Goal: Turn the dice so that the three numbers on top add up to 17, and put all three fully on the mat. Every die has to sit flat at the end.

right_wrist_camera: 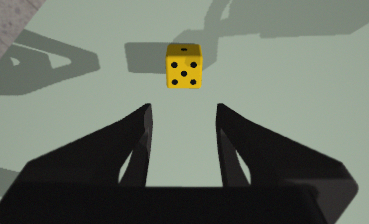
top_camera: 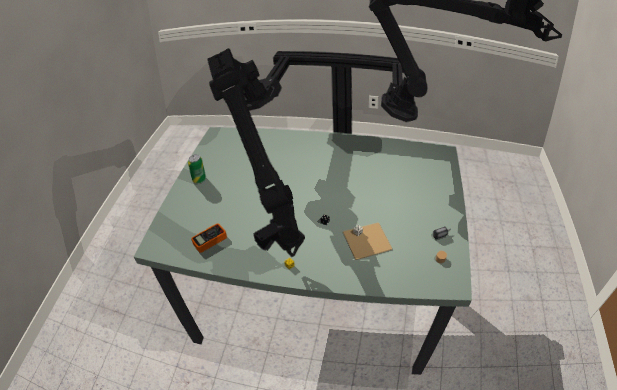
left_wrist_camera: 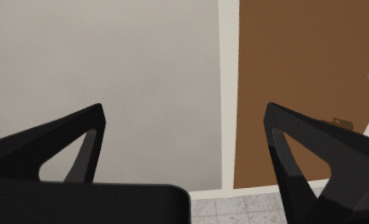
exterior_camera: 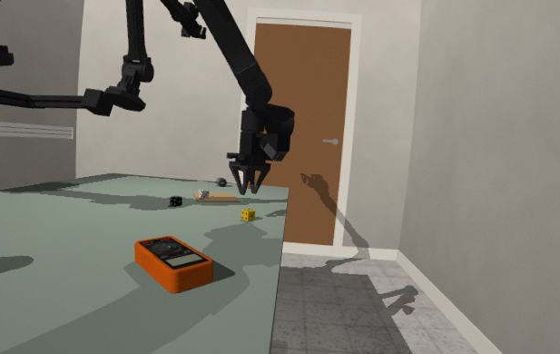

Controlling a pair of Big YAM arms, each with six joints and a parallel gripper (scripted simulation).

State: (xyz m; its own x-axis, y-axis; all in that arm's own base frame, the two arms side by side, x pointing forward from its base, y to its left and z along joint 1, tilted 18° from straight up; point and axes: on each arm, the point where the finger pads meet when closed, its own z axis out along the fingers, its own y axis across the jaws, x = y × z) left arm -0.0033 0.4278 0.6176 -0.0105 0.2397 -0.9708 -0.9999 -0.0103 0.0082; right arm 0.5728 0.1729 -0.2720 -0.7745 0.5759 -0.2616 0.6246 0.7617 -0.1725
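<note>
Now: right hand 60 mm above the yellow die. The rest, counted from my right hand: black die: 220 mm behind, 80 mm to the left, 60 mm below; tan mat: 150 mm behind, 250 mm to the left, 70 mm below; white die: 180 mm behind, 210 mm to the left, 60 mm below.
</note>
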